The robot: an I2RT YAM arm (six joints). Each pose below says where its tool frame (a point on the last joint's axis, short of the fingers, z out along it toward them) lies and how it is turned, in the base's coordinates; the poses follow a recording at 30 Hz.
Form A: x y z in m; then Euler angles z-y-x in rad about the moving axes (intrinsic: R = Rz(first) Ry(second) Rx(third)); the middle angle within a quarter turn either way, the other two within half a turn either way.
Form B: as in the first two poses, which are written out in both.
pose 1, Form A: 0.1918 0.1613 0.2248 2.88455 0.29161 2.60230
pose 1, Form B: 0.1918 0.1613 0.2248 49.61 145.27 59.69
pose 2, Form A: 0.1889 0.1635 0.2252 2.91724 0.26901 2.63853
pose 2, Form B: 0.1889 0.1635 0.2252 51.37 147.63 60.24
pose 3, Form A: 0.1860 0.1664 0.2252 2.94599 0.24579 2.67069
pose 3, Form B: 0.1860 0.1664 0.2252 53.25 149.81 61.06
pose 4, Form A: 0.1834 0.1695 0.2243 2.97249 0.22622 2.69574
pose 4, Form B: 0.1834 0.1695 0.2243 55.17 151.55 61.91
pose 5, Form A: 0.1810 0.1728 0.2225 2.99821 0.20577 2.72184
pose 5, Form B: 0.1810 0.1728 0.2225 57.18 153.37 62.88
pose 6, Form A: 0.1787 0.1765 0.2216 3.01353 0.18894 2.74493
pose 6, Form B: 0.1787 0.1765 0.2216 58.51 154.95 63.67
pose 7, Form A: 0.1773 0.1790 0.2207 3.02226 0.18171 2.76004
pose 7, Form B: 0.1773 0.1790 0.2207 58.92 155.90 63.74
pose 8, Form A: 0.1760 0.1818 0.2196 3.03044 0.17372 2.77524
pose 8, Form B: 0.1760 0.1818 0.2196 59.38 156.87 63.90
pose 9, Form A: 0.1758 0.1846 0.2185 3.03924 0.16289 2.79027
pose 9, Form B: 0.1758 0.1846 0.2185 60.27 157.89 64.47
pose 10, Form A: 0.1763 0.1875 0.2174 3.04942 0.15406 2.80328
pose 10, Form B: 0.1763 0.1875 0.2174 61.15 158.77 64.93
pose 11, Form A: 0.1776 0.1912 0.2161 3.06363 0.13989 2.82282
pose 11, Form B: 0.1776 0.1912 0.2161 62.63 160.11 65.81
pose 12, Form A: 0.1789 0.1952 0.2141 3.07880 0.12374 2.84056
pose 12, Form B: 0.1789 0.1952 0.2141 64.72 161.39 67.24
